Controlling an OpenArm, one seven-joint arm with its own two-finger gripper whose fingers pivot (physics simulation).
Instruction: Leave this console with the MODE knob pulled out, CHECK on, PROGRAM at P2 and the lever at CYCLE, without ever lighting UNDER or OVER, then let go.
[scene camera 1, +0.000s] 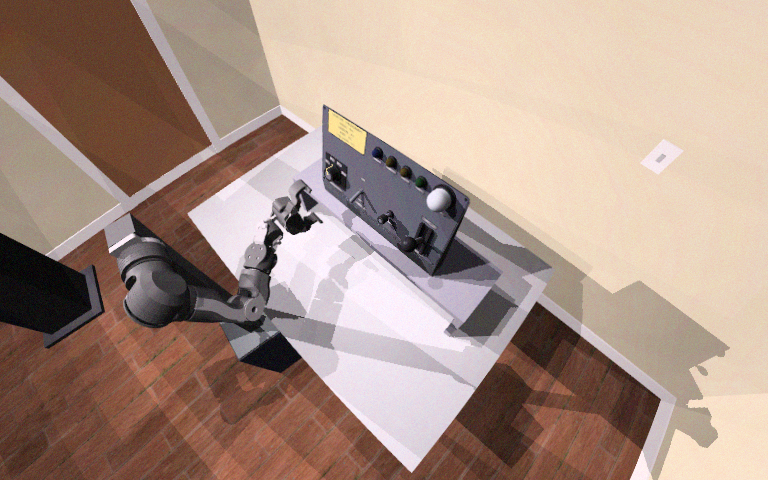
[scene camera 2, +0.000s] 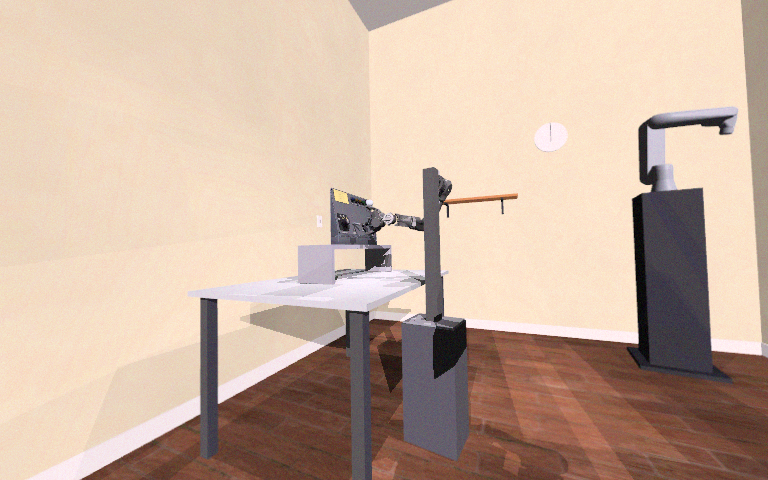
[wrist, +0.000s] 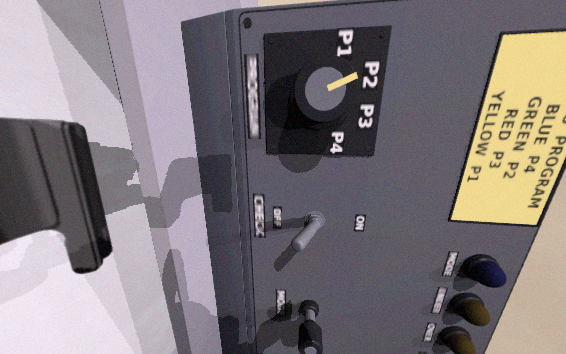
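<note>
The grey console (scene camera 1: 362, 179) (scene camera 2: 352, 217) (wrist: 400, 185) stands upright. Its PROGRAM knob (scene camera 1: 330, 173) (wrist: 320, 100) has its yellow pointer towards P2. The CHECK toggle (wrist: 306, 234) leans to the OFF side. The MODE knob (scene camera 1: 386, 217) (wrist: 310, 337) shows a length of shaft; how far out it stands is unclear. The lever's black ball (scene camera 1: 407, 243) is by the slot's lower part; its exact position is unclear. The MODE (wrist: 485, 272), UNDER (wrist: 470, 309) and OVER (wrist: 457, 341) lamps look dark. My gripper (scene camera 1: 314, 203) is open and empty, in front of the console's PROGRAM end, touching no control.
The console stands on a pale riser (scene camera 1: 481, 283) (scene camera 2: 316, 264) on the white table (scene camera 1: 407, 418) (scene camera 2: 271, 294). A yellow status card (scene camera 1: 347, 131) (wrist: 505, 130), a green lamp (scene camera 1: 420, 182) and a white dome lamp (scene camera 1: 438, 199) are on the panel. The wall is behind it.
</note>
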